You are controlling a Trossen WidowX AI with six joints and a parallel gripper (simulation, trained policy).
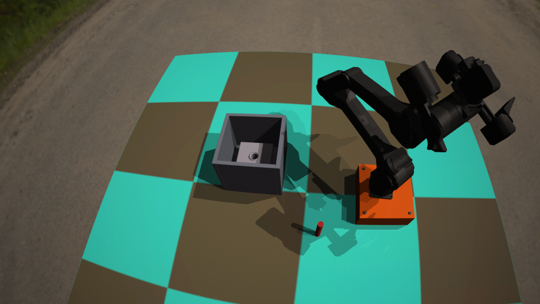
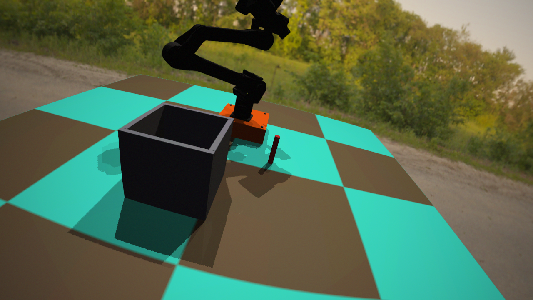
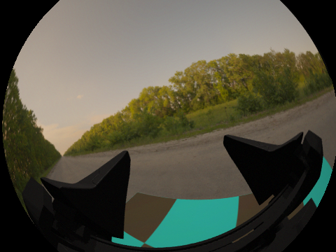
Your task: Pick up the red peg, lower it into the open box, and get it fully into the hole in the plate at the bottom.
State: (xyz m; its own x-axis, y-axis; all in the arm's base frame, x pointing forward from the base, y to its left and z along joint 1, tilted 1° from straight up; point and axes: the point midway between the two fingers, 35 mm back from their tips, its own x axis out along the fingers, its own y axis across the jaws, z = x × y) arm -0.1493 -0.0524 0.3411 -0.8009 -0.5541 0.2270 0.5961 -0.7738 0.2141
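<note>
My gripper tip is 36 cm above the red peg, 32 cm short of it and 20 cm to the right of it. Round my gripper tip: grey plate 52 cm ahead, 36 cm below, 3 cm to the left.
</note>
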